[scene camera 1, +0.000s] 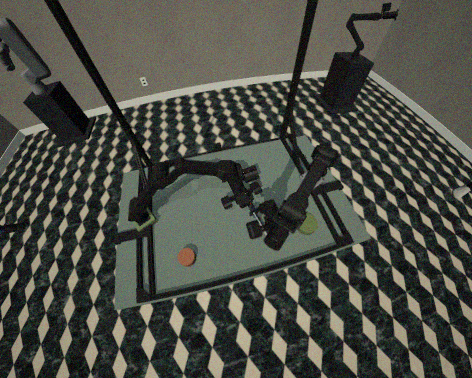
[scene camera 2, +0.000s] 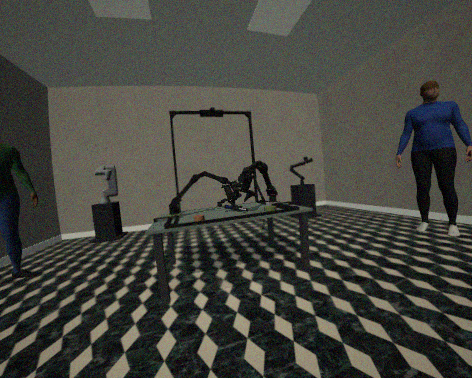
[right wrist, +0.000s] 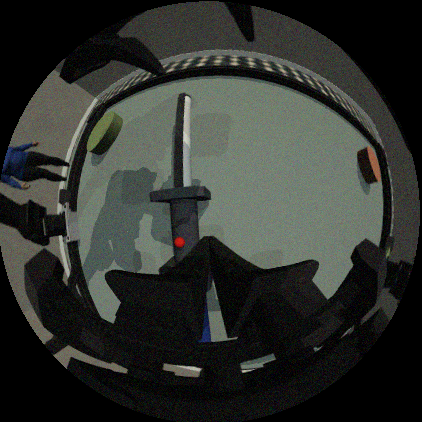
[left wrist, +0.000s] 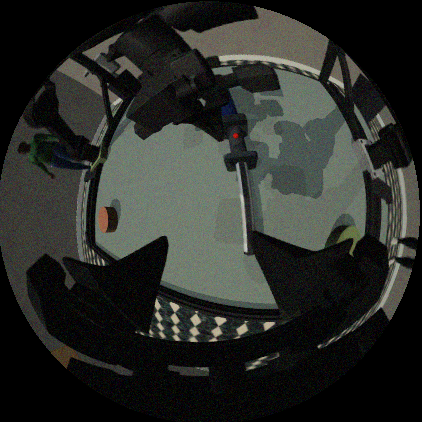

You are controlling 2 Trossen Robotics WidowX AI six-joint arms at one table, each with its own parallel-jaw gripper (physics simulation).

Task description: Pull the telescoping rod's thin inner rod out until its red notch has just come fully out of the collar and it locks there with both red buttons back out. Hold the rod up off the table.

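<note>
The telescoping rod (left wrist: 238, 146) (right wrist: 181, 220) lies along the grey table (scene camera 1: 216, 240) between the two arms. It has a blue handle (left wrist: 228, 108) (right wrist: 205, 328), a dark sleeve with a red button (left wrist: 235, 135) (right wrist: 179, 241), a flat collar (left wrist: 240, 159) (right wrist: 180, 193) and a thin pale inner rod (left wrist: 246, 204) (right wrist: 185, 138) (scene camera 1: 257, 218). My right gripper (right wrist: 208, 240) (scene camera 1: 242, 198) is shut over the handle end of the sleeve, with nothing between its fingers. My left gripper (left wrist: 208, 238) (scene camera 1: 260, 229) is open, and the inner rod's tip ends at one of its fingers.
An orange disc (scene camera 1: 186, 256) (left wrist: 107, 219) (right wrist: 368, 164) lies near the table's front left. A green disc (scene camera 1: 308, 225) (left wrist: 346, 236) (right wrist: 104, 131) lies by the left arm. A black frame rims the table, with tall posts at the back.
</note>
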